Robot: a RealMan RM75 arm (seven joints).
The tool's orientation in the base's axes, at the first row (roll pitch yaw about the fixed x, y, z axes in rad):
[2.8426, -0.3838, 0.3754]
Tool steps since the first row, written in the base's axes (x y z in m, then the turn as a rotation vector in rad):
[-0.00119, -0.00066, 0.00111, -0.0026, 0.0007, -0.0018]
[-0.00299, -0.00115, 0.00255, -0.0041, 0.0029, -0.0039]
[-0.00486, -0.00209, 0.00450, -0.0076, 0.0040, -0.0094]
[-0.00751, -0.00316, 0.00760, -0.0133, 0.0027, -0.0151]
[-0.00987, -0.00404, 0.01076, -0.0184, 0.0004, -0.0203]
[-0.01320, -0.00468, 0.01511, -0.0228, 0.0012, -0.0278]
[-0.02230, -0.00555, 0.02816, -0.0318, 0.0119, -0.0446]
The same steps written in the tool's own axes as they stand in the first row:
[-0.00084, 0.00062, -0.00141, -0.0027, -0.0018, 0.0003]
[-0.00202, 0.00102, -0.00341, -0.0040, -0.0048, 0.0012]
[-0.00322, 0.00197, -0.00583, -0.0087, -0.0082, 0.0044]
[-0.00471, 0.00315, -0.00959, -0.0162, -0.0099, 0.0071]
[-0.00586, 0.00425, -0.01331, -0.0233, -0.0105, 0.0098]
[-0.00732, 0.00521, -0.01854, -0.0297, -0.0144, 0.0144]
[-0.01058, 0.00733, -0.03399, -0.0401, -0.0311, 0.0238]

